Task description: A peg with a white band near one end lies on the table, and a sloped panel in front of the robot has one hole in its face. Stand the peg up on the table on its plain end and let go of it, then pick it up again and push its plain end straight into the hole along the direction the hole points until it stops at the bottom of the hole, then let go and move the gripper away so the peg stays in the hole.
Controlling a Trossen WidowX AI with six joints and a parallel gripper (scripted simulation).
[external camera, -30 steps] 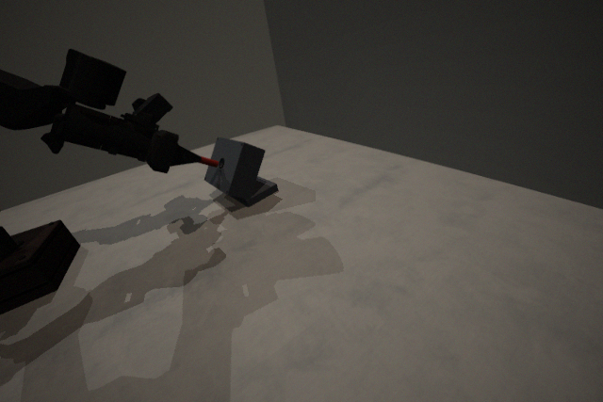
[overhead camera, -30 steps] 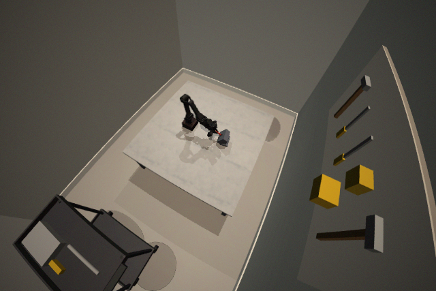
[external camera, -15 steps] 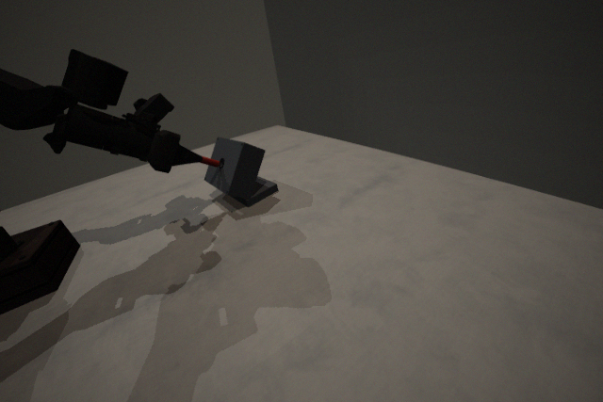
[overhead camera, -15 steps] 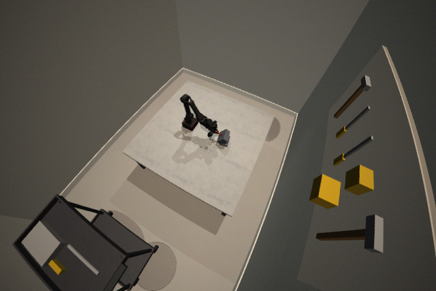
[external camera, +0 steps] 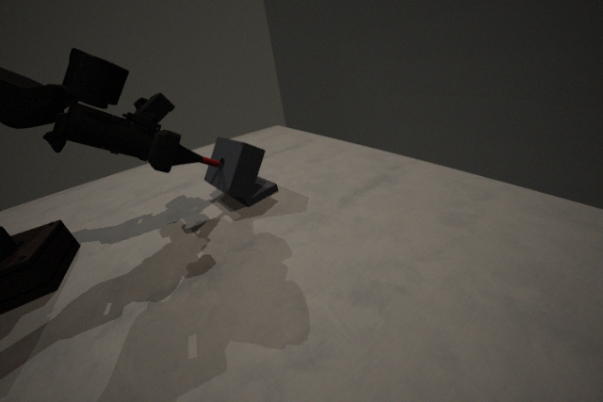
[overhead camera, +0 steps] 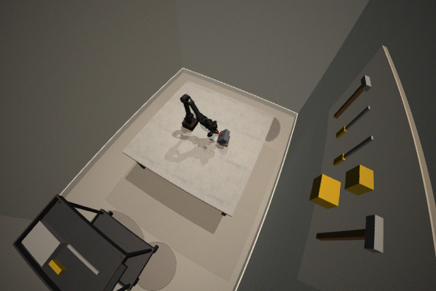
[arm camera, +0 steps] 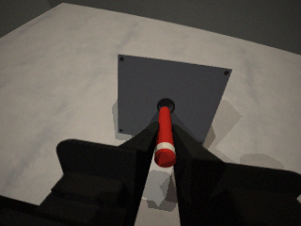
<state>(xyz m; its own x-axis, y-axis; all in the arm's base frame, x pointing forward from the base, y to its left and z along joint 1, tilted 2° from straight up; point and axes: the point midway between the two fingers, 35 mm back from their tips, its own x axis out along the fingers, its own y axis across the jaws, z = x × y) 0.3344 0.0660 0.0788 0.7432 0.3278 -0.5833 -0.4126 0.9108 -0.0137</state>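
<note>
Right now my gripper tip is 60 mm short of the grey sloped panel, 20 mm to the right of it and 40 mm above it. Also, from my gripper tip: red peg 10 mm behind, 10 mm to the right, 10 mm above.
</note>
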